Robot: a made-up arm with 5 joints.
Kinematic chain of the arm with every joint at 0, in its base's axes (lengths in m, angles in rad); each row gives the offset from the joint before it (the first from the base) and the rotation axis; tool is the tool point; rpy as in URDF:
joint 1: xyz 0.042 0 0.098 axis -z
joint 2: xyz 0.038 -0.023 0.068 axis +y
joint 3: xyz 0.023 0 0.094 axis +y
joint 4: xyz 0.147 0 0.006 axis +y
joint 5: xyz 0.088 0.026 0 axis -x
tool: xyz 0 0 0 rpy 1.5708 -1.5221 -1.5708
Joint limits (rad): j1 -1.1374..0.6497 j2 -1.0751..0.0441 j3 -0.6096..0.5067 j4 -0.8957..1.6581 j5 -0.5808..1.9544
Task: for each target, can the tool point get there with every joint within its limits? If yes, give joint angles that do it. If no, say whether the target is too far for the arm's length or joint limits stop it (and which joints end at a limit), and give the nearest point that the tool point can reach.
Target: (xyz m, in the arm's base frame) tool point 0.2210 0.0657 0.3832
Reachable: yes | joints -0.3362 -0.6992 0.1370 -0.0010 0.9848
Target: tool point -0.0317 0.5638 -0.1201
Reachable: no: too far | nearest point 0.1458 0.2314 0.1228 | short by 0.448 m
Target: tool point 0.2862 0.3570 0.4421
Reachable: no: too far | nearest point 0.1976 0.2274 0.3638 | short by 0.175 m
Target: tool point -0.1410 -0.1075 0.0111
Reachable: no: joint limits stop it (at a limit: joint 1, joint 2, joint 3, joint 4) | nearest point 0.1562 -0.0830 0.1164 | short by 0.316 m
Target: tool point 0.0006 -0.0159 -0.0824
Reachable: no: joint limits stop it (at a limit: joint 1, joint 2, joint 3, joint 4) | nearest point 0.1562 -0.0830 0.1164 | short by 0.261 m
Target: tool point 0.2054 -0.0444 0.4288
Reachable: yes | joints 0.2833 -0.5459 -0.3001 0.1491 0.0793
